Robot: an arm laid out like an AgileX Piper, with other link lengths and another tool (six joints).
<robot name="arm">
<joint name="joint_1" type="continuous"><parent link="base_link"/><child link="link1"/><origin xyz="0 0 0.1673" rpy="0 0 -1.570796"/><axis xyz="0 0 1"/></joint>
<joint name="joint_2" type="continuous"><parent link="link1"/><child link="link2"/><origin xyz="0 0 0" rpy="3.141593 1.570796 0"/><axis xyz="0 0 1"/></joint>
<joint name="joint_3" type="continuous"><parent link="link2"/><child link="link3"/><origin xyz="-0.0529 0.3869 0" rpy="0 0 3.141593"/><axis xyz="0 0 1"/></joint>
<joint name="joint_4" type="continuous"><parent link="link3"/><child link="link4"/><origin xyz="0.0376 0.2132 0" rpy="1.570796 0 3.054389"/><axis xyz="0 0 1"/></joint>
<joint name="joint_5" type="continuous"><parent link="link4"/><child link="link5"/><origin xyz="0 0 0" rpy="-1.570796 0 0"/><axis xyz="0 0 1"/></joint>
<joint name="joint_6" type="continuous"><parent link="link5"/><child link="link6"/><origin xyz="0 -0.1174 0" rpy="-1.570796 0 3.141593"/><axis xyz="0 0 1"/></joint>
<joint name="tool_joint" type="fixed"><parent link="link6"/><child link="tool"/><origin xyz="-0.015 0.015 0.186" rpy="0 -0.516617 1.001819"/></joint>
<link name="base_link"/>
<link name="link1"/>
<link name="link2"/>
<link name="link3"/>
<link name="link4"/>
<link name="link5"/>
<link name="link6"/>
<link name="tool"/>
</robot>
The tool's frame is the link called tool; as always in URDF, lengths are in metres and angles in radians. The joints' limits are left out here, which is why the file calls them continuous.
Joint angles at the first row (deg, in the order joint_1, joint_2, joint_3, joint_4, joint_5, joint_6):
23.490, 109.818, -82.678, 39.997, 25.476, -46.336
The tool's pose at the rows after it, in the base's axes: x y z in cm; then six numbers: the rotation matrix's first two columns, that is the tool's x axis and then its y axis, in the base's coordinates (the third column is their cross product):
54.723 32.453 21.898 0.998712 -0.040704 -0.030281 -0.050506 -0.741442 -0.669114
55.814 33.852 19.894 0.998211 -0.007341 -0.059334 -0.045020 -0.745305 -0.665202
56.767 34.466 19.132 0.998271 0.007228 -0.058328 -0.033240 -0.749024 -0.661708
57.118 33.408 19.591 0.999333 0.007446 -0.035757 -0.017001 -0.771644 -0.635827
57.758 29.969 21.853 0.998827 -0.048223 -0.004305 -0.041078 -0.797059 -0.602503
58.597 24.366 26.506 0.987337 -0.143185 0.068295 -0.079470 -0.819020 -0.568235
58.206 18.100 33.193 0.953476 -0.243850 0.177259 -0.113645 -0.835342 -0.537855
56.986 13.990 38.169 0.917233 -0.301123 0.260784 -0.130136 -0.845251 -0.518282
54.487 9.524 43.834 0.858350 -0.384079 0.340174 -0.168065 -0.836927 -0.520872
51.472 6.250 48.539 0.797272 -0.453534 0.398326 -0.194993 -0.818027 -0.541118
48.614 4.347 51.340 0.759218 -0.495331 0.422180 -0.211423 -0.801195 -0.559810
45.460 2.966 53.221 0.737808 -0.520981 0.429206 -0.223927 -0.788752 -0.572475
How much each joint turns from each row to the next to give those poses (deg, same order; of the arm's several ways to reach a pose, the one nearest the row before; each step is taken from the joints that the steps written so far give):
-0.001, 6.750, -8.357, -0.122, 4.199, -1.132
0.001, 4.344, -5.009, -0.110, 3.010, -0.112
0.000, 2.285, -3.094, -0.539, 1.121, -0.001
-0.305, -0.643, -0.414, -3.361, 0.292, 1.209
-1.509, -3.032, 0.001, -7.204, 0.714, 5.834
-2.720, -5.298, -0.002, -9.363, 0.879, 7.524
-2.612, -7.210, 0.001, -10.264, 1.377, 7.753
-1.498, -5.344, -0.040, -6.515, 1.299, 4.259
-1.315, -6.416, -0.064, -7.179, 2.018, 6.309
-0.590, -5.706, -0.001, -5.433, 1.932, 5.425
-0.113, -4.255, 0.001, -2.721, 2.380, 3.034
0.000, -4.050, -0.004, -1.067, 3.257, 1.257

